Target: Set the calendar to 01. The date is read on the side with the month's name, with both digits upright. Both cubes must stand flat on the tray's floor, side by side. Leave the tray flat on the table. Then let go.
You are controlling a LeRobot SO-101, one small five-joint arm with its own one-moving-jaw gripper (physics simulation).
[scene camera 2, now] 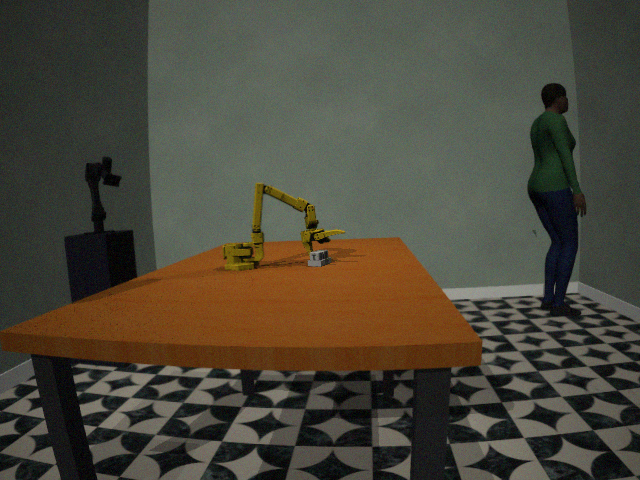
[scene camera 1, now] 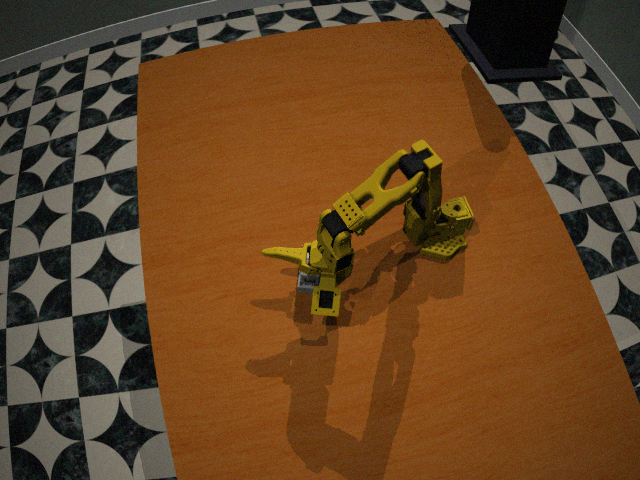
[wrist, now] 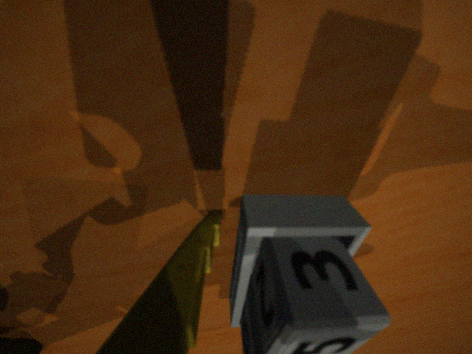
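Observation:
A small grey tray rests on the table, partly hidden under the gripper in scene camera 1. Pale cubes stand in it; their digits are too small to read there. In the wrist view a grey cube sits inside the tray's end wall, with a 3 on top, part of what looks like a 5 on the face below and a dark curved mark on its left side. The month's name cannot be read. My gripper is fully open and empty. Its fixed jaw is left of the tray in the wrist view, apart from the cube.
The orange table carries the yellow arm's base. Arm shadows fall around the tray. A dark pedestal stands beyond the table, and a person in green stands off to the right in scene camera 2.

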